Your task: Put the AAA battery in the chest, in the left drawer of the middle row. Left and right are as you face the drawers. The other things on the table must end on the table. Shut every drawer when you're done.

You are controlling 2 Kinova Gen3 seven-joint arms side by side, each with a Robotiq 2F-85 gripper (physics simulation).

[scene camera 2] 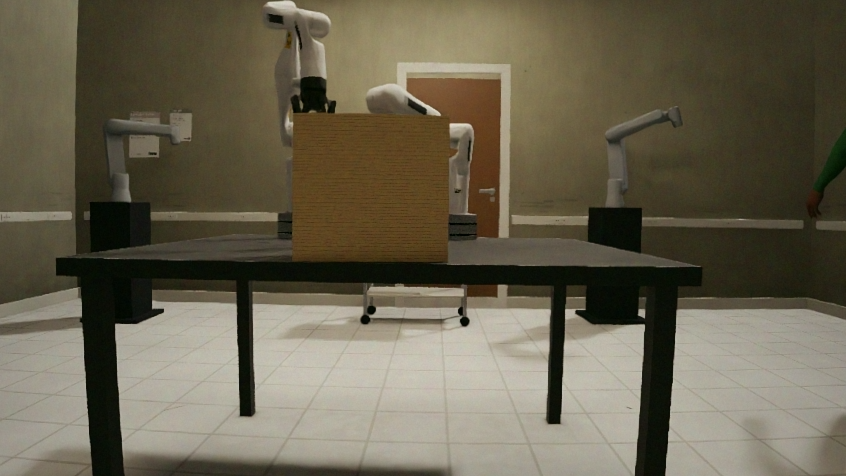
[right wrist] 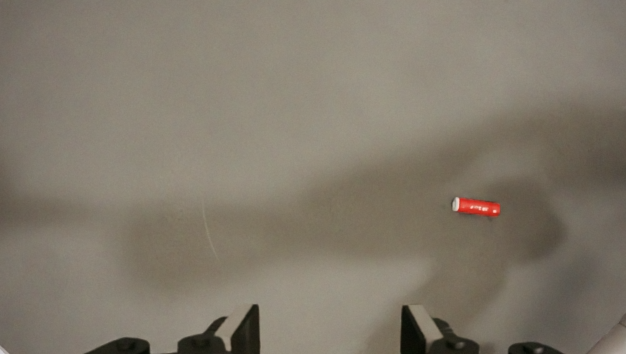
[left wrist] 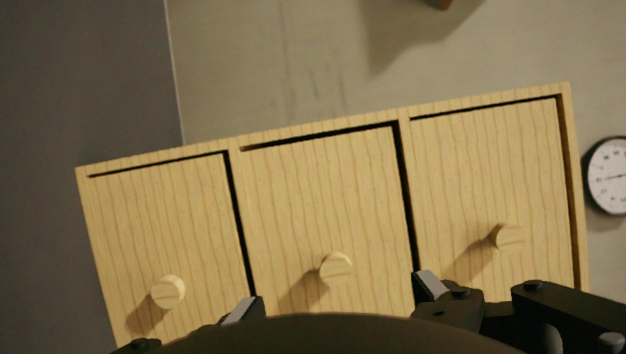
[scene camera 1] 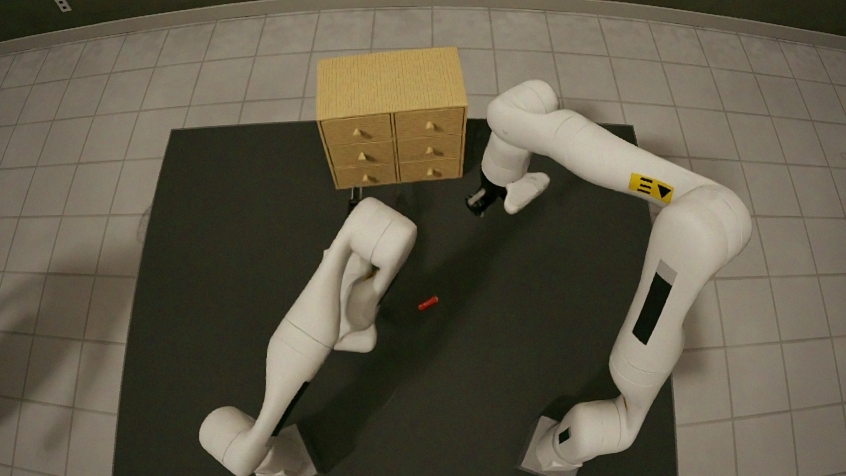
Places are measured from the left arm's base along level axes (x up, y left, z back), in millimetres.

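Pixels of known places: left gripper, fingertip midpoint: (left wrist: 340,310) (scene camera 1: 358,193); right gripper, fingertip midpoint: (right wrist: 330,331) (scene camera 1: 490,204); left arm's base, link origin: (scene camera 2: 455,213) (scene camera 1: 281,458); right arm's base, link origin: (scene camera 1: 557,449).
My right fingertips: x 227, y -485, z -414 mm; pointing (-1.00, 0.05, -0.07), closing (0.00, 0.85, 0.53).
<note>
For each thing: its top centre in the pictures, then the offset to it from my right fingertips. "spot": a spot on its surface instead. Level surfaces: height alone.
- wooden chest, top centre: (scene camera 1: 388,80) (scene camera 2: 372,120) dx -17, dy +159, dz -346 mm
- middle row, surface spot: (left wrist: 325,200) spot: dx -173, dy +278, dz -260 mm
- red battery, top centre: (right wrist: 477,208) (scene camera 1: 428,302) dx -310, dy +130, dz +74 mm
- dark table, surface height: dx -325 mm
The wooden chest (scene camera 1: 390,85) (scene camera 2: 370,189) has all its drawers in, flush with its front. The left drawer of the middle row (scene camera 1: 378,155) (left wrist: 325,200) is shut; its knob (left wrist: 336,268) shows. My left gripper (scene camera 1: 356,193) (left wrist: 340,310) is open and empty in front of the left column, its fingers apart and off the knob. My right gripper (scene camera 1: 475,208) (scene camera 2: 313,108) (right wrist: 330,331) is open and empty, held above the table to the right of the chest front. A red battery (scene camera 1: 428,303) (right wrist: 477,207) lies on the table. The drawer insides are hidden.
The dark table (scene camera 1: 236,266) (scene camera 2: 562,254) carries the chest at its far edge in scene camera 1. The left arm (scene camera 1: 307,301) reaches up to the chest's left column. The right arm (scene camera 1: 662,284) bends around the right side. A wall clock (left wrist: 612,176) shows beyond the chest.
</note>
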